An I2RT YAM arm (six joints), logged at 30 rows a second.
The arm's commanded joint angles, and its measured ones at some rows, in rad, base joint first. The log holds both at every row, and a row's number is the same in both.
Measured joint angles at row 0:
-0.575, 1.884, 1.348, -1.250, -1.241, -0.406
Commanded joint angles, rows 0 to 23:
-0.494, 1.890, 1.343, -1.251, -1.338, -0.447
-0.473, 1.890, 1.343, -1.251, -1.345, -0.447
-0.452, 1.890, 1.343, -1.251, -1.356, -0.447
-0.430, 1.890, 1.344, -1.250, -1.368, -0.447
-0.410, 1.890, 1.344, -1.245, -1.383, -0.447
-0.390, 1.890, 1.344, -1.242, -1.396, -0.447
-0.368, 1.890, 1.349, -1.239, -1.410, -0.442
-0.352, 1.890, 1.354, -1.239, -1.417, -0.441
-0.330, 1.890, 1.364, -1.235, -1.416, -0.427
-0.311, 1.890, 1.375, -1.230, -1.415, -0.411
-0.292, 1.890, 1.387, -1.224, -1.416, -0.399
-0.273, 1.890, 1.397, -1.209, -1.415, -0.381
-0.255, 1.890, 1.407, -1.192, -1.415, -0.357
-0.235, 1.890, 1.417, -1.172, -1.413, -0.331
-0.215, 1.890, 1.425, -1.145, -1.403, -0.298
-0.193, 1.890, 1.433, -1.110, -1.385, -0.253
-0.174, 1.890, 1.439, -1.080, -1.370, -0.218
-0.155, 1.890, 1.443, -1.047, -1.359, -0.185
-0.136, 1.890, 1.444, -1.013, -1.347, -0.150
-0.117, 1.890, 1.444, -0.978, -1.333, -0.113
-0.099, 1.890, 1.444, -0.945, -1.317, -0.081
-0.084, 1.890, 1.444, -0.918, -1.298, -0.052
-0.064, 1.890, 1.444, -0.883, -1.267, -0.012
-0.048, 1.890, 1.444, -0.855, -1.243, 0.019
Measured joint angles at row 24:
-0.088, 1.884, 1.420, -0.900, -1.313, -0.128
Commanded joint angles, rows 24 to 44:
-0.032, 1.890, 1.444, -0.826, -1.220, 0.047
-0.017, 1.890, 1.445, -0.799, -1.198, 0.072
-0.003, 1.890, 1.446, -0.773, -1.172, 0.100
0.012, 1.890, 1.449, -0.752, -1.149, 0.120
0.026, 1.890, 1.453, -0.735, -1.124, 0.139
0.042, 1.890, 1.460, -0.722, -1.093, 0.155
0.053, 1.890, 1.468, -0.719, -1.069, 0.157
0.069, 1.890, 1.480, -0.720, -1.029, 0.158
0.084, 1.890, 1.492, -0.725, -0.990, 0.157
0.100, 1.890, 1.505, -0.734, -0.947, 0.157
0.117, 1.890, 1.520, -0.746, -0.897, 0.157
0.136, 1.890, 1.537, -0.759, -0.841, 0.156
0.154, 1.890, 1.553, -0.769, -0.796, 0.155
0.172, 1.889, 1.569, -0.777, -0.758, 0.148
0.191, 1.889, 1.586, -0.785, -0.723, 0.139
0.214, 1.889, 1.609, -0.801, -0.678, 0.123
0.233, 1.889, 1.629, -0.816, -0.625, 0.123
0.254, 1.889, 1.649, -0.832, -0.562, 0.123
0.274, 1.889, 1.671, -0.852, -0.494, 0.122
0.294, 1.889, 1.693, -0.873, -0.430, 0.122
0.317, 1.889, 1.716, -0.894, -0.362, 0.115
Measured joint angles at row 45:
0.284, 1.885, 1.657, -0.884, -0.582, 0.130
